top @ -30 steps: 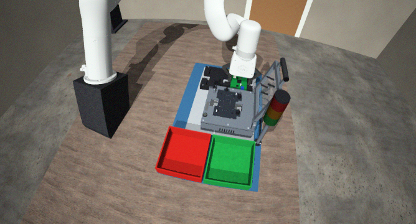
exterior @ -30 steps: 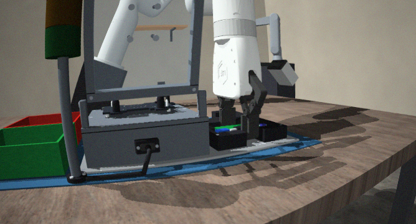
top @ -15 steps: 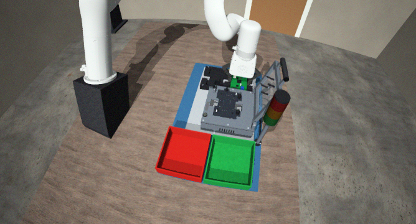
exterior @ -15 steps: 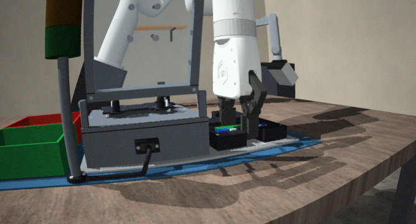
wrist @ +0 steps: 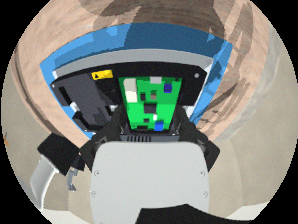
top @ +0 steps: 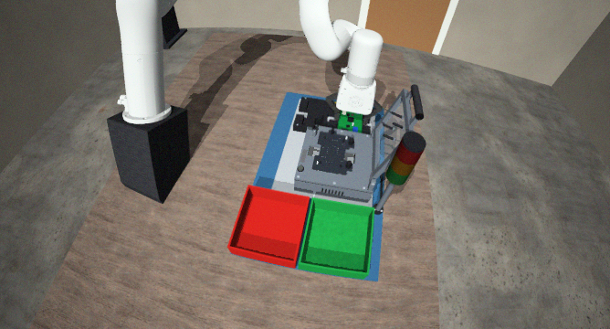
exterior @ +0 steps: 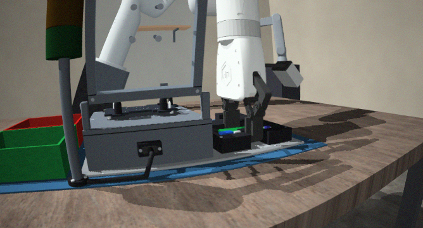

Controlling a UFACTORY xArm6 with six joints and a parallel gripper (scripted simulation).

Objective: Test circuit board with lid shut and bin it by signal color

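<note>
The green circuit board is right at my hand. The rest, counted from my hand: plate 16 cm to the right, 5 cm above, 4 cm behind; clear lid 17 cm to the right, 16 cm above, 8 cm ahead; green bin 37 cm to the right, 1 cm below, 1 cm behind.
</note>
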